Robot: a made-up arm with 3 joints. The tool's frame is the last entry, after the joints.
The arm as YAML. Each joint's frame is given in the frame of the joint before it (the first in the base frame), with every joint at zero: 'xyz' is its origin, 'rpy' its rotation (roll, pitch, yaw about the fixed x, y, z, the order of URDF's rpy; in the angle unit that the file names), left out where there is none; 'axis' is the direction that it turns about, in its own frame. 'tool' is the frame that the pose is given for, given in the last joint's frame.
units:
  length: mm
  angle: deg
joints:
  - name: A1
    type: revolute
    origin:
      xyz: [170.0, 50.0, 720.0]
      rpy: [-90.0, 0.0, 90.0]
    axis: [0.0, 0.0, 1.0]
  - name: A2
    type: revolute
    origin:
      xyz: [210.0, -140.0, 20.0]
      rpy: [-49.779, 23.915, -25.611]
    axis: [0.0, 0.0, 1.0]
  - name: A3
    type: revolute
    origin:
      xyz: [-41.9, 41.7, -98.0]
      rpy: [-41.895, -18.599, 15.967]
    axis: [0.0, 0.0, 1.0]
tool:
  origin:
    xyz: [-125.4, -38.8, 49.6]
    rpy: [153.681, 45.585, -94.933]
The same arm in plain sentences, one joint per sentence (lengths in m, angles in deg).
The arm has three revolute joints in a row. What follows holds with every joint at zero, and every direction is one of the base frame's. Joint 1 lies 0.1700 m along +x and 0.0500 m along +y and 0.7200 m along +z from the base frame's origin and turns about -x. Joint 2 lies 0.0200 m along -x and 0.2100 m along +y and 0.1400 m along +z from joint 1 and turns about the direction (-0.590298, 0.566098, -0.575398). Joint 3 lies 0.0700 m along +x and 0.0900 m along -y and 0.0100 m along +z from joint 2 and turns about the direction (-0.180897, 0.059799, -0.981682). The tool frame, which is the frame that the pose is given for, lies 0.0900 m along -x and 0.1000 m along -y and 0.0400 m along -z from joint 3; its axes are the base frame's turned by roll -26.97, pitch -56.56 and yaw 164.09 deg (as in URDF: about the fixed x, then y, then z).
